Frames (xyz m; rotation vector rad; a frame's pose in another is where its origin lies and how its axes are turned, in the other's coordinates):
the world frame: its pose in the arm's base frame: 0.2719 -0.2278 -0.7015 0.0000 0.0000 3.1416
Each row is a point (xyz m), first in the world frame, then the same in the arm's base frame.
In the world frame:
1: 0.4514 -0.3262 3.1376
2: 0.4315 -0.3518 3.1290
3: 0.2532 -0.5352 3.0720
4: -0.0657 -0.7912 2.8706
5: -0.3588 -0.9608 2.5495
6: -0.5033 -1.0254 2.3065
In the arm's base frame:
1: -0.1795 0.0984 2.4361
2: -0.1596 0.1240 2.4275
3: 0.0187 0.3074 2.3705
4: 0.3376 0.5634 2.1691
5: 0.6307 0.7330 1.8480
6: 0.7752 0.7976 1.6050

